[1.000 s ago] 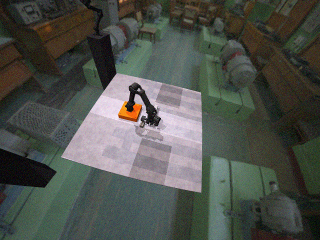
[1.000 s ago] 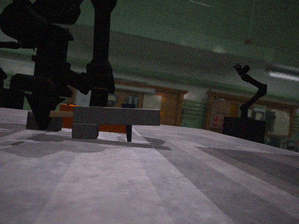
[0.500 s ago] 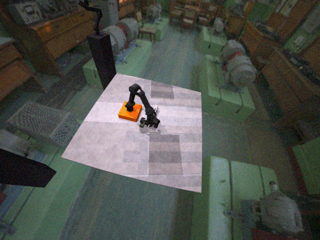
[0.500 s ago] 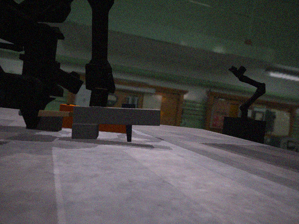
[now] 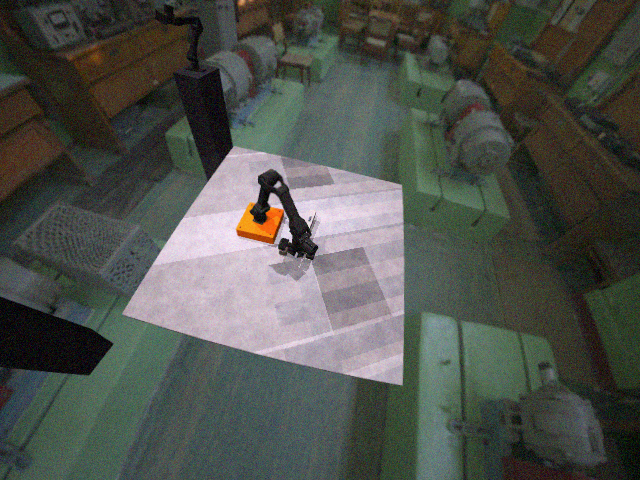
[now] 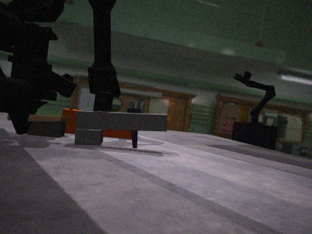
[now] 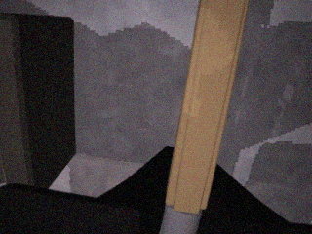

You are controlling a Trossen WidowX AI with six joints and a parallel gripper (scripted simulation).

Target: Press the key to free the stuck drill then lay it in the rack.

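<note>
Right now my gripper tip is 40 mm to the right of the tan drill and 40 mm below it. From my gripper tip the other things lie so: grey rack: 80 mm behind, 10 mm to the left, 10 mm above; then dark key: 20 mm behind, 220 mm to the left, 50 mm above.
</note>
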